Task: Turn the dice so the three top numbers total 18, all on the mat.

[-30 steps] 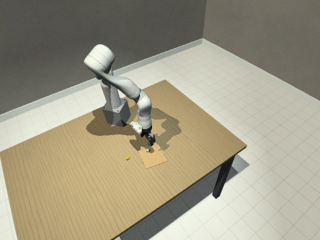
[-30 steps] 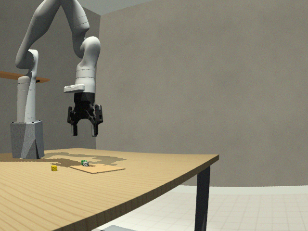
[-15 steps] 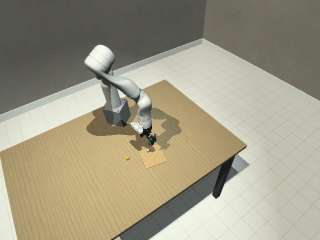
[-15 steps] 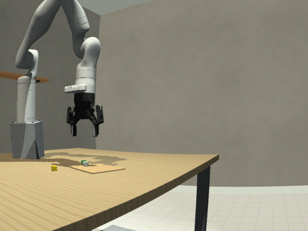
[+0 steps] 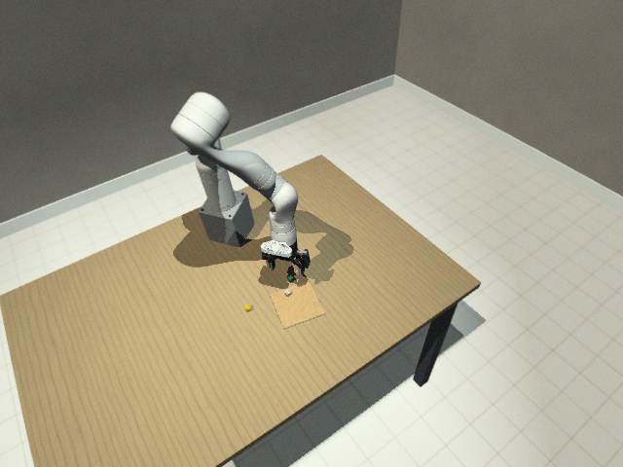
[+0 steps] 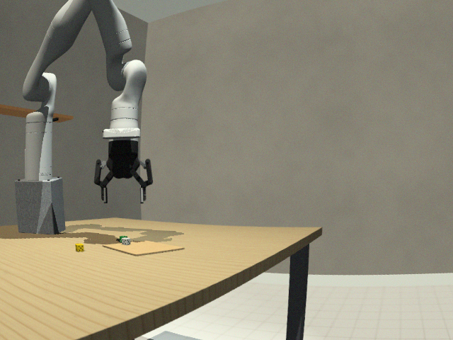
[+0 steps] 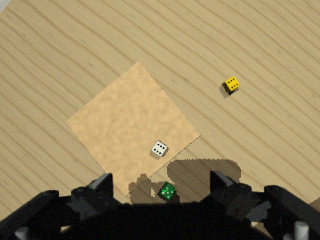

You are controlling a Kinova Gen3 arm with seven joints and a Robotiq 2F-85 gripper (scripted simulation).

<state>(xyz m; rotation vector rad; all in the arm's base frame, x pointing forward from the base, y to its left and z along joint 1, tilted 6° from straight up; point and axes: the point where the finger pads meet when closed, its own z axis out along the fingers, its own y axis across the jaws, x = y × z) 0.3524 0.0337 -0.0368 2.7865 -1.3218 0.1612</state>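
Right now the green die is 3 cm behind my hand, 3 cm to the left of it and 10 cm below it. The rest, counted from my hand: yellow die 1 cm behind, 15 cm to the right, 10 cm below; white die 1 cm ahead, 1 cm to the right, 10 cm below; tan mat 6 cm ahead, 1 cm to the right, 11 cm below.
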